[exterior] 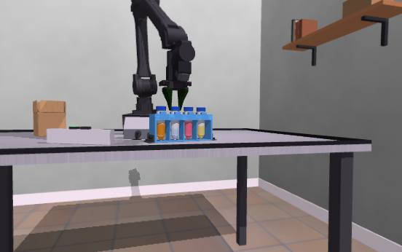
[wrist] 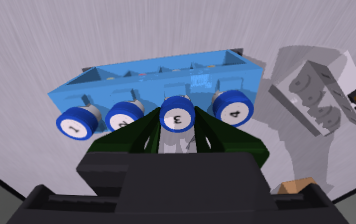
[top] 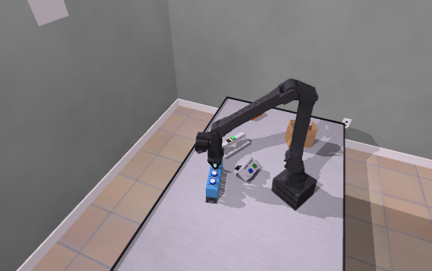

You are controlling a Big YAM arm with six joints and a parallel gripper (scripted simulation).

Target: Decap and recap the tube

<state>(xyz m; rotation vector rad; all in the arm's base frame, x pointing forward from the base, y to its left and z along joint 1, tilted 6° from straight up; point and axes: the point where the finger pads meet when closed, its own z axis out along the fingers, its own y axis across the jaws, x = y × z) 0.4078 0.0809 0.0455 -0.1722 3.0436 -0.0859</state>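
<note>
Right now the blue cycle key is 18 cm behind my hand, 8 cm to the right of it and 5 cm below it. Round my hand: white key housing (17 cm behind, 10 cm to the right, 6 cm below); then cardboard box (50 cm to the right, 40 cm behind, 5 cm below); then green ready key (19 cm behind, 12 cm to the right, 5 cm below).
</note>
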